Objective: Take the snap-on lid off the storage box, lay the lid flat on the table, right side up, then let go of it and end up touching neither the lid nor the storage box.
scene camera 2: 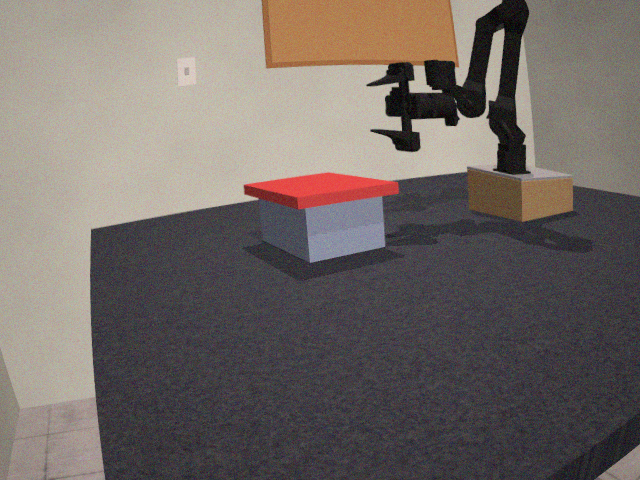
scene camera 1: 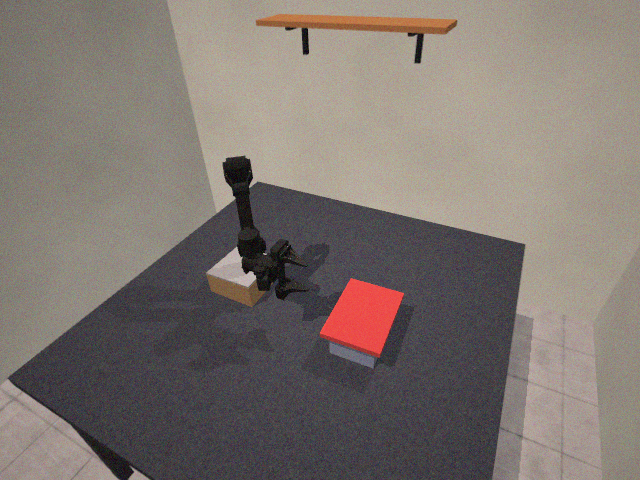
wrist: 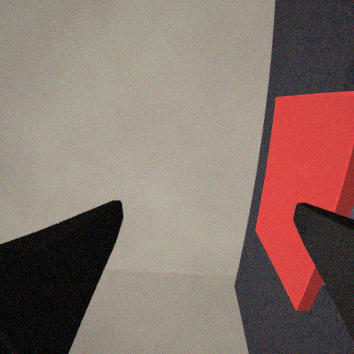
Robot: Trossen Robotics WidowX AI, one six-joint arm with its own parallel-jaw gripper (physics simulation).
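Observation:
The red lid [scene camera 1: 363,316] [scene camera 2: 320,187] [wrist: 307,160] lies flat on top of the storage box and overhangs its walls. The pale blue-grey storage box [scene camera 1: 352,354] [scene camera 2: 346,227] stands upright on the table [scene camera 1: 248,403] [scene camera 2: 330,361]. My gripper [scene camera 1: 307,277] [scene camera 2: 369,107] [wrist: 208,210] is open and empty, pointing level, with one finger above the other. It is apart from the lid and the box, on the robot base's side of them, and higher than the lid. In the wrist view the right-hand finger covers part of the lid.
The arm stands on a wooden base block [scene camera 1: 235,289] [scene camera 2: 493,195] with a pale top. An orange-brown shelf [scene camera 1: 356,22] [scene camera 2: 359,33] is fixed to the wall, high above the table. The table's edge shows beyond the box.

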